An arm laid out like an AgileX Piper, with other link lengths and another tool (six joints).
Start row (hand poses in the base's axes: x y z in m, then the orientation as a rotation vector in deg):
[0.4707, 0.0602, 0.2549, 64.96, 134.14, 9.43]
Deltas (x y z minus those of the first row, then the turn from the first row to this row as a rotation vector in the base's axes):
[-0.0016, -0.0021, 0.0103, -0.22, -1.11, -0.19]
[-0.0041, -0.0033, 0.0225, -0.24, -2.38, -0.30]
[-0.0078, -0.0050, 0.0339, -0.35, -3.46, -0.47]
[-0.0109, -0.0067, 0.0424, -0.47, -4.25, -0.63]
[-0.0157, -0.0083, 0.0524, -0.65, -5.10, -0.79]
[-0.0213, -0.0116, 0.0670, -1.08, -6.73, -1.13]
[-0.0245, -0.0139, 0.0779, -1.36, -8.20, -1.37]
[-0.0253, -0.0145, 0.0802, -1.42, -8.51, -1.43]
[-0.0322, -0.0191, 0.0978, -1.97, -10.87, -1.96]
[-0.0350, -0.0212, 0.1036, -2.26, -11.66, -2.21]
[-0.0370, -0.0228, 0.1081, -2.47, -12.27, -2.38]
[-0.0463, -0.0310, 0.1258, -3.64, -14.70, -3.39]
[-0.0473, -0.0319, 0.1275, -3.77, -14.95, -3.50]
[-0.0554, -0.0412, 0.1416, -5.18, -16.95, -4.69]
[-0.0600, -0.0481, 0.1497, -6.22, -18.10, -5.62]
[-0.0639, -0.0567, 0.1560, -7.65, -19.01, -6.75]
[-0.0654, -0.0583, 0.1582, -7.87, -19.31, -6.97]
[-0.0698, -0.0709, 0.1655, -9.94, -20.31, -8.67]
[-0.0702, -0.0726, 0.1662, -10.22, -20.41, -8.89]
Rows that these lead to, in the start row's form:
[0.4691, 0.0581, 0.2652, 64.70, 133.02, 9.69]
[0.4666, 0.0569, 0.2774, 64.39, 131.83, 10.29]
[0.4629, 0.0552, 0.2888, 64.17, 130.77, 10.66]
[0.4598, 0.0535, 0.2973, 64.03, 129.96, 10.87]
[0.4550, 0.0519, 0.3073, 63.83, 129.09, 11.04]
[0.4494, 0.0486, 0.3219, 63.45, 127.39, 11.24]
[0.4462, 0.0463, 0.3328, 63.08, 125.91, 11.58]
[0.4454, 0.0457, 0.3351, 63.02, 125.59, 11.64]
[0.4385, 0.0411, 0.3527, 62.53, 123.12, 11.99]
[0.4357, 0.0390, 0.3585, 62.39, 122.24, 11.97]
[0.4337, 0.0374, 0.3630, 62.26, 121.57, 11.97]
[0.4244, 0.0292, 0.3807, 61.96, 118.67, 11.48]
[0.4234, 0.0283, 0.3824, 61.93, 118.36, 11.42]
[0.4153, 0.0190, 0.3965, 61.83, 115.70, 10.41]
[0.4107, 0.0121, 0.4046, 61.92, 113.98, 9.50]
[0.4068, 0.0035, 0.4109, 62.11, 112.28, 8.00]
[0.4053, 0.0019, 0.4131, 62.12, 111.85, 7.83]
[0.4009, -0.0107, 0.4204, 62.54, 109.60, 5.51]
[0.4005, -0.0124, 0.4211, 62.59, 109.33, 5.18]

